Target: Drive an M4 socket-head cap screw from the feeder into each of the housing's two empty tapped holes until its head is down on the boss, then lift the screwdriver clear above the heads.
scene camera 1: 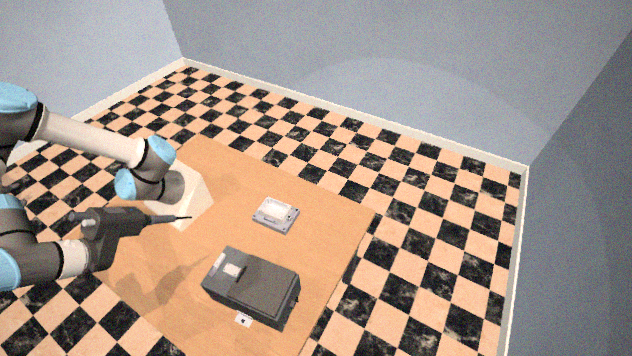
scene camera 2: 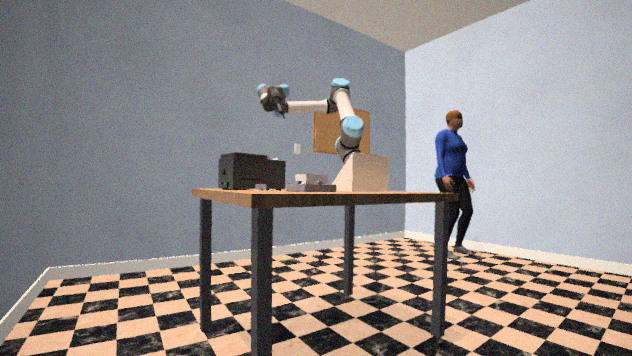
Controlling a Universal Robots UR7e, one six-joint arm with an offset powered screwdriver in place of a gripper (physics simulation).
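My screwdriver is held well above the table, its thin bit pointing sideways and slightly down in scene camera 2. Whether a screw sits on the bit is too small to tell. The dark box-shaped feeder stands on the table, with a pale label and a small slot on its top. The housing, a grey plate with a whitish raised block, lies flat beside the feeder, apart from it. The bit is away from both. The housing's holes and any screws are too small to make out.
The wooden table carries a pale robot pedestal. A small white card with a dark mark lies beside the feeder. A person in a blue top stands beyond the table. An orange-brown board is on the wall.
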